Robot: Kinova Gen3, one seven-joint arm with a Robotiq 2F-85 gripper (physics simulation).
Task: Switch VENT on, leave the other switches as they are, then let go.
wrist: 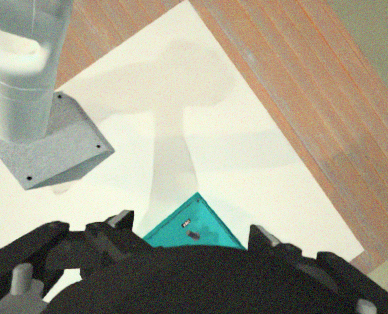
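Where they show: gripper, fingertip midpoint: [191, 230]; arm's base at its link origin: [20, 125].
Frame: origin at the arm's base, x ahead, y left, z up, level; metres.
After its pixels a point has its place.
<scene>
A teal switch panel [212, 227] {z -0.073, x 0.438, y 0.199 m} shows one corner, with a screw, at the lower middle of the view, between and beyond my fingers. On it are a small white label, too small to read, and a small dark and reddish switch [193, 235] {z -0.050, x 0.419, y 0.153 m} beside it. The rest of the panel is hidden behind the dark gripper body. I cannot tell which switch this is or how it is set. My gripper [191, 230] {z 0.295, x 0.305, y 0.222 m} is open and empty, its fingers spread wide on either side of the panel's visible corner and apart from it.
A grey metal base plate [70, 152] {z -0.035, x 0.096, y 0.038 m} with screws and a pale arm column [25, 110] {z 0.095, x 0.039, y 0.075 m} stands at the left. The white table top [240, 190] {z -0.161, x 0.428, y 0.319 m} bears the arm's shadow. Wooden planks [310, 100] run along its far and right edges.
</scene>
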